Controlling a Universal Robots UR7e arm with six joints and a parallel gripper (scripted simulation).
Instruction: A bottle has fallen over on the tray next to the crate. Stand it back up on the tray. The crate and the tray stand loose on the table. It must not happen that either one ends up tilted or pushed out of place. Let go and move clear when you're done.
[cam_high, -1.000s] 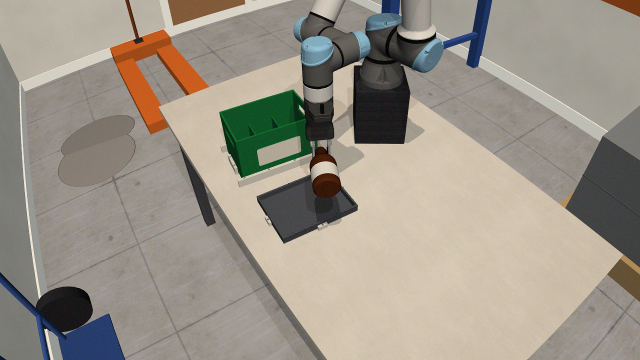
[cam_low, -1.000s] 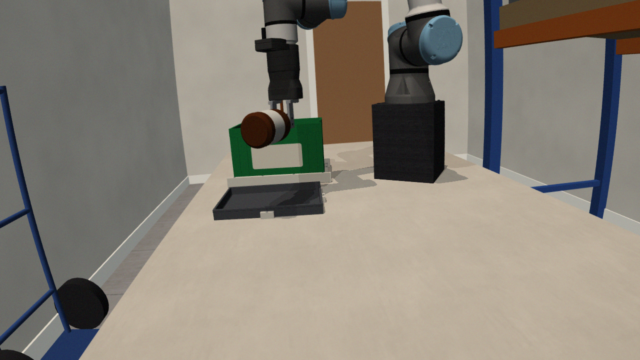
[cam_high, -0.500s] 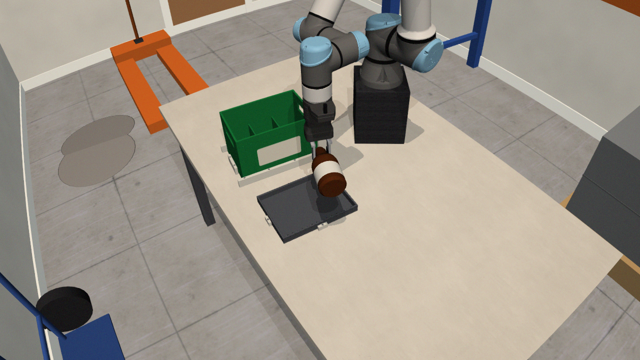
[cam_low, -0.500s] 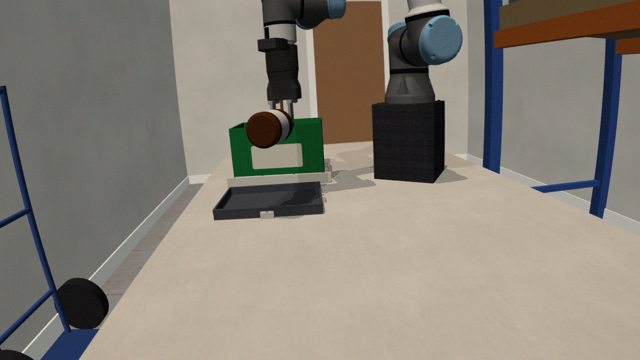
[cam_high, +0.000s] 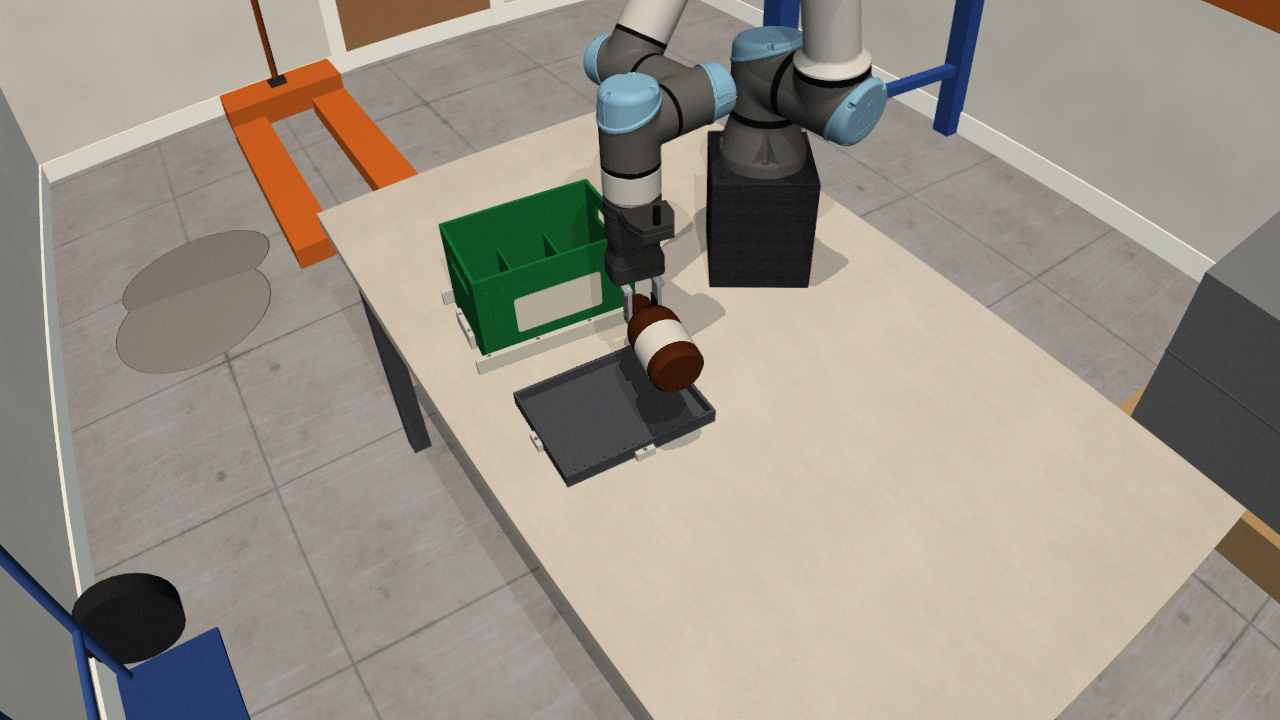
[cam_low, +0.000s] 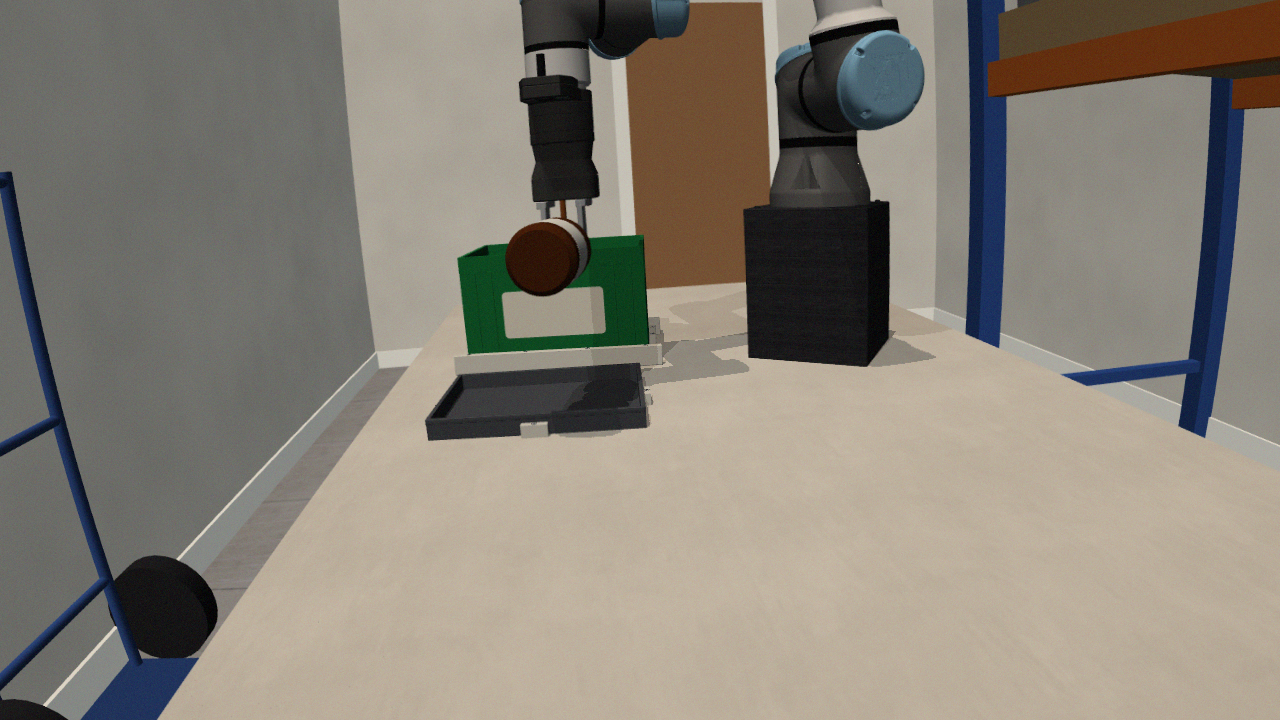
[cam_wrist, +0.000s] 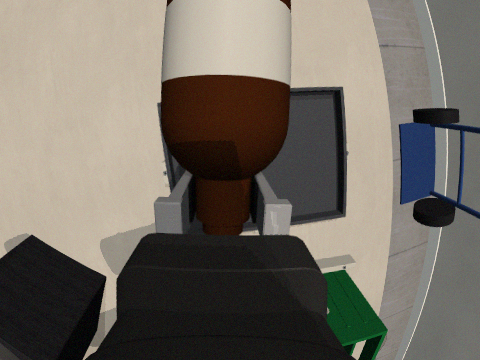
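Right now my hand is 5 cm to the right of the brown bottle, 2 cm short of it and 1 cm above it. Round my hand: green crate (30 cm to the right, 12 cm below, 3 cm behind); tray (19 cm below, 4 cm ahead, 3 cm to the right).
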